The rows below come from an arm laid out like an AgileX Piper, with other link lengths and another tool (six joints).
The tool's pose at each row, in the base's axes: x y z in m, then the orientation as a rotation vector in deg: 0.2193 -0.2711 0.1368 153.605 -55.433 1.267; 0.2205 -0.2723 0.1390 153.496 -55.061 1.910; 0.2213 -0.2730 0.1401 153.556 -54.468 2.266; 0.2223 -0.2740 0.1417 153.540 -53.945 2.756; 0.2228 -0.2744 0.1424 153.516 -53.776 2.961; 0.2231 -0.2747 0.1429 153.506 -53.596 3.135; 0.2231 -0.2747 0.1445 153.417 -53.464 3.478; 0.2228 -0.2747 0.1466 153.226 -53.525 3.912; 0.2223 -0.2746 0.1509 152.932 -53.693 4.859; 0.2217 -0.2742 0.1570 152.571 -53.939 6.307; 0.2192 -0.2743 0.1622 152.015 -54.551 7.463; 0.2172 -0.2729 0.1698 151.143 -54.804 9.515; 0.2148 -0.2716 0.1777 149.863 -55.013 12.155; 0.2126 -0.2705 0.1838 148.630 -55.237 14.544; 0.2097 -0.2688 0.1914 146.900 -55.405 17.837; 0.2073 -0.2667 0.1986 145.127 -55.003 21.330
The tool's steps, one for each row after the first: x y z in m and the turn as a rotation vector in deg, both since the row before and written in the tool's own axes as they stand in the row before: 0.0019 0.0007 -0.0019 -0.047 0.522 -0.152; 0.0012 0.0003 -0.0009 -0.023 0.333 -0.363; 0.0016 0.0005 -0.0013 -0.037 0.426 -0.287; 0.0007 0.0002 -0.0006 -0.017 0.173 -0.084; 0.0005 0.0002 -0.0004 -0.015 0.151 -0.098; 0.0002 0.0004 -0.0015 -0.032 0.274 -0.032; 0.0001 0.0008 -0.0020 -0.050 0.323 0.126; 0.0002 0.0014 -0.0041 0.016 0.661 0.273; 0.0002 0.0017 -0.0059 0.111 0.985 0.394; -0.0010 0.0030 -0.0048 -0.037 0.780 0.644; -0.0009 0.0023 -0.0076 -0.148 1.524 0.572; -0.0009 0.0027 -0.0079 -0.321 2.037 0.696; -0.0008 0.0023 -0.0061 -0.310 1.861 0.675; -0.0010 0.0028 -0.0078 -0.423 2.610 0.856; -0.0006 0.0021 -0.0076 -0.434 2.889 0.520
